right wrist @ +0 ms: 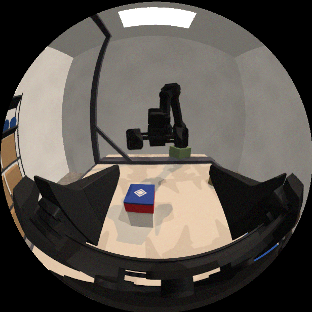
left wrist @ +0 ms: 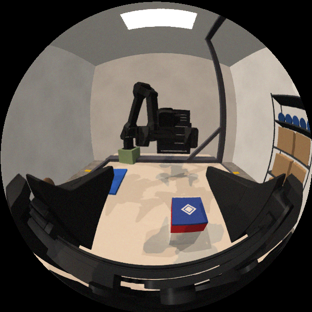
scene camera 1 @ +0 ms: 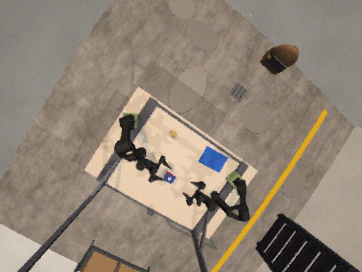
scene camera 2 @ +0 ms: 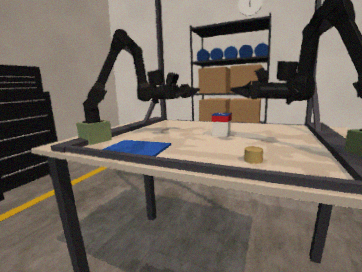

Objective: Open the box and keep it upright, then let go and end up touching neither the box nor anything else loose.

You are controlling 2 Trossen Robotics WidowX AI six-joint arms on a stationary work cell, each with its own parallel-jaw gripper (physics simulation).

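Places are measured from the left arm's base along level axes (x ahead, y left, z up), in metres.
Pixels of known places: left gripper, between the fingertips: (scene camera 1: 168,174) (scene camera 2: 231,89); right gripper, between the fingertips: (scene camera 1: 186,187) (scene camera 2: 195,89); left arm's base, origin of its link: (scene camera 1: 129,120); right arm's base, origin of its link: (scene camera 1: 237,182) (scene camera 2: 93,121).
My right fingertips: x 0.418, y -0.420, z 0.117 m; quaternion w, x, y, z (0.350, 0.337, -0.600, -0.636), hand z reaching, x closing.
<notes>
Ahead of a thing's pixels: the offset from my right fingertips to its middle.
A small box (scene camera 1: 170,178) (scene camera 2: 221,125) (left wrist: 189,216) (right wrist: 140,199) stands upright and closed on the table, with a white lower body and a red-sided lid with a blue top and white diamond mark. My left gripper (scene camera 1: 168,172) (scene camera 2: 233,90) (left wrist: 161,171) is open and empty, level, above the table and higher than the box. My right gripper (scene camera 1: 186,199) (scene camera 2: 197,91) (right wrist: 165,169) is also open and empty at a similar height, facing the left one. In scene camera 2, clear space shows between both grippers and the lid.
A blue flat mat {dz -0.194, dx +0.244, dy +0.153 m} (scene camera 1: 213,159) (scene camera 2: 137,148) (left wrist: 118,181) and a tan cylinder {dz -0.181, dx -0.102, dy +0.341 m} (scene camera 1: 173,134) (scene camera 2: 253,154) lie on the table. Dark rails (scene camera 2: 210,171) run along the table's edges. A shelf rack (scene camera 2: 230,25) stands behind it.
</notes>
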